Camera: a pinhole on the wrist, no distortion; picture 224 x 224 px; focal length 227.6 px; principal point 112.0 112.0 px. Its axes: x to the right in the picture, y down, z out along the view. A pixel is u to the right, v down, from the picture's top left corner.
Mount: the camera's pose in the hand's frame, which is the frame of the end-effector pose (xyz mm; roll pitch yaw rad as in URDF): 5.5 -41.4 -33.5 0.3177 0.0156 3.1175
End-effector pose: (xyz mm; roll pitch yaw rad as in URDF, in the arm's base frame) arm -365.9 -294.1 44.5 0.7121 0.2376 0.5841
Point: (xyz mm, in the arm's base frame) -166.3 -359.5 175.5
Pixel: 27.5 165.8
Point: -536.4 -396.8 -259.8
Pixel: behind the camera
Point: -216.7 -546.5 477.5
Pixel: 160.4 147.4
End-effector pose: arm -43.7 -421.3 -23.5 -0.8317 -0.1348 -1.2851
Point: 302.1 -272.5 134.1
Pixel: 125.5 95.5
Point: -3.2 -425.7 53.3
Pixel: 66.7 159.3
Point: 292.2 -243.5 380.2
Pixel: 119.0 191.9
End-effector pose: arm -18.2 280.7 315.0 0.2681 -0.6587 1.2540
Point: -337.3 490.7 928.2
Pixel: outside the picture
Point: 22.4 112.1 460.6
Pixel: 139.1 179.8
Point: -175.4 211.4 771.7
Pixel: 25.4 45.7
